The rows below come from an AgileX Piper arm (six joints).
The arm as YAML. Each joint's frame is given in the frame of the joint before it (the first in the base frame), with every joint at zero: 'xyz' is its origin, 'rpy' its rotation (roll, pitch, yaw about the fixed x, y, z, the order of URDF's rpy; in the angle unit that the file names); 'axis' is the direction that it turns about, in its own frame. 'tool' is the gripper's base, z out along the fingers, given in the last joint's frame.
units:
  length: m
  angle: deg
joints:
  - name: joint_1
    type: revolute
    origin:
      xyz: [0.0, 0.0, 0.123]
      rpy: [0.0, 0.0, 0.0]
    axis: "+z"
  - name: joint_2
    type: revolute
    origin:
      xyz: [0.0, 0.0, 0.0]
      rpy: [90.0, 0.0, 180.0]
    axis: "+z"
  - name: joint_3
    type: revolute
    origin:
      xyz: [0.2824, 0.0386, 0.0]
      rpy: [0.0, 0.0, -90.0]
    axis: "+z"
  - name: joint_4
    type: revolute
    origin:
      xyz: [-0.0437, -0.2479, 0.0]
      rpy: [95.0, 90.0, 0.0]
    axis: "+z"
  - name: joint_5
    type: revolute
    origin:
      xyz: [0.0, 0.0, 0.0]
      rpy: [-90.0, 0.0, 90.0]
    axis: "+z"
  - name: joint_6
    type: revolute
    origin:
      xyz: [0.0, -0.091, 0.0]
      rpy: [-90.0, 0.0, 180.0]
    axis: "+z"
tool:
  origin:
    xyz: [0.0, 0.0, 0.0]
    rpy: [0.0, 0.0, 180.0]
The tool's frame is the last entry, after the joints.
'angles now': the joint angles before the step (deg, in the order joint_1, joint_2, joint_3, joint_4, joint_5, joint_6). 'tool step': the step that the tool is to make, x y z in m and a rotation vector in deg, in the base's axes. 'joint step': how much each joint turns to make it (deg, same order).
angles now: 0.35, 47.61, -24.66, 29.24, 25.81, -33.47
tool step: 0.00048, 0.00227, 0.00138, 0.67, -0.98, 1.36
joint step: 0.00, 0.00, 0.00, 3.93, -0.07, -4.13
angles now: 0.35, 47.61, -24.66, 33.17, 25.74, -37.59
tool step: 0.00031, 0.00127, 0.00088, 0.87, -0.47, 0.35
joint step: 0.00, 0.00, 0.01, 2.31, -0.06, -1.76
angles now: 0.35, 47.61, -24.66, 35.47, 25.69, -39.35
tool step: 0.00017, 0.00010, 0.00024, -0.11, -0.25, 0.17
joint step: 0.00, 0.00, 0.00, 0.36, -0.13, -0.57
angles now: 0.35, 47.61, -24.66, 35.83, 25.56, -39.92
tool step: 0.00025, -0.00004, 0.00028, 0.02, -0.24, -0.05
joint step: 0.00, 0.00, 0.00, 0.26, -0.22, -0.25
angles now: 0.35, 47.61, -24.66, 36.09, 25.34, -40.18
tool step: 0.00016, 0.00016, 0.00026, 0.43, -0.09, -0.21
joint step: 0.00, 0.00, 0.01, 0.48, -0.12, -0.01
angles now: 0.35, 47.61, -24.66, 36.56, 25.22, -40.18
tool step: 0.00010, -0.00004, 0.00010, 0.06, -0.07, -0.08
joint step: 0.00, 0.00, 0.00, 0.08, -0.09, 0.00
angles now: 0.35, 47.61, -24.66, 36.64, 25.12, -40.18
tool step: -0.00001, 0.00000, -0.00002, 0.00, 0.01, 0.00
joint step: 0.00, 0.00, 0.00, -0.01, 0.01, 0.01
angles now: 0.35, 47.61, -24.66, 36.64, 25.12, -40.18
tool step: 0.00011, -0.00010, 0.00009, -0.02, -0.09, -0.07
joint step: 0.00, 0.00, 0.00, -0.01, -0.12, 0.01
